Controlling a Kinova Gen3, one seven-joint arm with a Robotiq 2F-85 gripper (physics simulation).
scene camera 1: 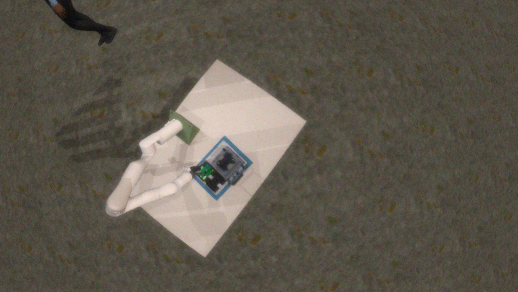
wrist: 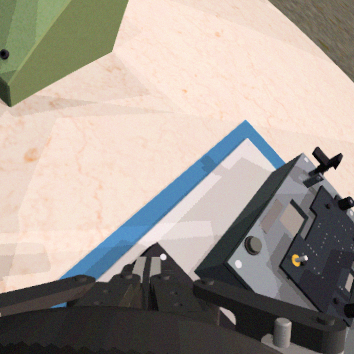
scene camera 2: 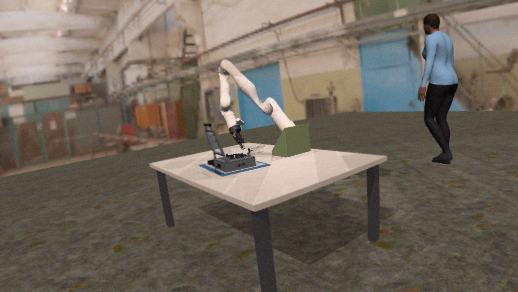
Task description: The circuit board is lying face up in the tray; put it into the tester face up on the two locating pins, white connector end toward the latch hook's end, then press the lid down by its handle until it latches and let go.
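Pixels of known places: gripper, fingertip midpoint: (scene camera 1: 201, 164) (wrist: 148, 272) (scene camera 2: 243, 149); arm's base, link origin: (scene camera 1: 178, 125) (scene camera 2: 292, 135).
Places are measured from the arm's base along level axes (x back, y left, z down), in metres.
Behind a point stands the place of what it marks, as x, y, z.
The green circuit board (scene camera 1: 206, 171) {-0.359, -0.157, 0.097} lies in the black tray (scene camera 1: 216, 181) {-0.464, -0.172, 0.100} (wrist: 159, 250) {-0.311, -0.097, 0.090} on the blue-edged mat (scene camera 1: 218, 197) {-0.548, -0.268, 0.115} (wrist: 165, 204) {-0.294, -0.046, 0.116}. In the wrist view my fingers hide the board. The grey tester (scene camera 1: 228, 161) {-0.453, 0.011, 0.049} (scene camera 2: 236, 163) {-0.489, 0.079, 0.075} (wrist: 261, 225) {-0.364, -0.033, 0.057} stands beside the tray with its lid (scene camera 2: 214, 141) {-0.568, 0.008, -0.056} swung up. Its bed shows a yellow-based locating pin (wrist: 298, 260) {-0.401, -0.044, 0.045} and the black latch hook (wrist: 326, 160) {-0.383, 0.062, 0.026} at the far end. My gripper (scene camera 1: 195, 170) {-0.306, -0.130, 0.045} (scene camera 2: 241, 146) {-0.306, -0.130, 0.045} (wrist: 148, 272) {-0.306, -0.130, 0.045} is shut with nothing between the fingers, over the tray's edge nearest the arm.
The arm's green wedge base (scene camera 1: 184, 127) {-0.060, 0.018, -0.017} (scene camera 2: 292, 139) {-0.061, 0.065, 0.016} (wrist: 53, 42) {-0.122, -0.033, 0.063} stands on the white table (scene camera 1: 235, 101) {-0.209, 0.404, 0.118} (scene camera 2: 289, 178) {-0.434, 0.448, 0.118} (wrist: 140, 105) {-0.199, 0.030, 0.118} behind the mat. A person (scene camera 2: 437, 83) (scene camera 1: 84, 22) walks on the floor well away from the table.
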